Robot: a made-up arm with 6 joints. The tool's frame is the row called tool. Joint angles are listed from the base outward.
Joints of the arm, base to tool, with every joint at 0 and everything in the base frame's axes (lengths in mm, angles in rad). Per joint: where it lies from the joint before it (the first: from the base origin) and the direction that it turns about. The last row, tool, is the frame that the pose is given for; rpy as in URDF.
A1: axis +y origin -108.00 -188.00 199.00
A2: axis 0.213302 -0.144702 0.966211 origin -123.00 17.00 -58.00
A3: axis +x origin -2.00 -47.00 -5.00
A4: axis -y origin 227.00 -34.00 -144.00
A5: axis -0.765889 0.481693 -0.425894 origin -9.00 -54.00 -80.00
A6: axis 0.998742 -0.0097 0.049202 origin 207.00 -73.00 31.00
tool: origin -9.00 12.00 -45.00 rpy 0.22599 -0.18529 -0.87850
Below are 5 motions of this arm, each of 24 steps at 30 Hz.
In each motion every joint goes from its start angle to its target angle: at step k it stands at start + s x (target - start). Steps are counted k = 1, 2, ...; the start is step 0. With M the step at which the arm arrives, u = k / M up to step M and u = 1 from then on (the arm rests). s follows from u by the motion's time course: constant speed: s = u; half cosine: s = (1 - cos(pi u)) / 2; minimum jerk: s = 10 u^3 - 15 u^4 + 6 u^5.
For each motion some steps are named. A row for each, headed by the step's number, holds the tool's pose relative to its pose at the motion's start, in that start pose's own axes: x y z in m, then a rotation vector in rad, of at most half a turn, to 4 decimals.
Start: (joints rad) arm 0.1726 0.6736 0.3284 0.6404 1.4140 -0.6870
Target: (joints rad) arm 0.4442 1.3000 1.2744 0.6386 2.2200 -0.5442
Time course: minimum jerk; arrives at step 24
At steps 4, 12, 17, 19, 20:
4: -0.0151 0.0015 0.0097 0.0034 0.0204 0.0376
12: -0.1985 -0.0494 0.1487 0.0324 0.1955 0.5933
17: -0.2883 -0.1623 0.2476 0.0566 0.1978 1.0562
19: -0.3014 -0.1975 0.2692 0.0665 0.1792 1.1745
20: -0.3048 -0.2095 0.2760 0.0703 0.1713 1.2136

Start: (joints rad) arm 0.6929 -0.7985 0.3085 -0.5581 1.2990 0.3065
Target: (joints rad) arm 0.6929 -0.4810 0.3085 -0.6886 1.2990 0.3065
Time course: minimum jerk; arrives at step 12
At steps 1, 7, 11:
1: -0.0003 0.0003 0.0005 -0.0001 -0.0012 0.0014
7: -0.0467 0.0371 0.0550 -0.0185 -0.1609 0.1719
11: -0.0751 0.0524 0.0810 -0.0309 -0.2494 0.2571

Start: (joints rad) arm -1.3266 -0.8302 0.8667 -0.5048 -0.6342 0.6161
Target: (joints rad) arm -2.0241 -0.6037 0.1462 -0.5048 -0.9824 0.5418
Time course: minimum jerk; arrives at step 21
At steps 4, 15, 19, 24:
4: 0.0019 0.0077 -0.0048 -0.0079 0.0130 0.0287
15: -0.0260 0.1655 -0.0768 -0.0856 0.1813 0.5689
19: -0.0441 0.1953 -0.0856 -0.0874 0.2008 0.6749
24: -0.0452 0.1969 -0.0860 -0.0874 0.2018 0.6808

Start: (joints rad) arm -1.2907 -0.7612 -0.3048 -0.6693 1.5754 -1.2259
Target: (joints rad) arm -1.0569 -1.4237 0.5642 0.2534 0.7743 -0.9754
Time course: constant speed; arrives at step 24
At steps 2, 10, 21, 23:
2: -0.0070 0.0211 0.0184 0.1344 0.0684 -0.0463
10: -0.0412 0.0865 0.0827 0.6371 0.4348 -0.2157
21: -0.0887 0.1349 0.1174 1.1204 1.1490 -0.5205
23: -0.0977 0.1408 0.1144 1.1679 1.2955 -0.5994

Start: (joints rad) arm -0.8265 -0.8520 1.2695 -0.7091 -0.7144 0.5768
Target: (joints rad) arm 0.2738 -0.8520 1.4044 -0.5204 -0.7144 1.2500
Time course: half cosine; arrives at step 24
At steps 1, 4, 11, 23, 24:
1: -0.0003 -0.0006 0.0013 0.0024 -0.0016 -0.0023
4: -0.0060 -0.0092 0.0206 0.0382 -0.0259 -0.0353
11: -0.0639 -0.0538 0.1246 0.2597 -0.1847 -0.1826
23: -0.2174 -0.0915 0.2324 0.5939 -0.4686 -0.2496
24: -0.2188 -0.0916 0.2329 0.5962 -0.4709 -0.2494

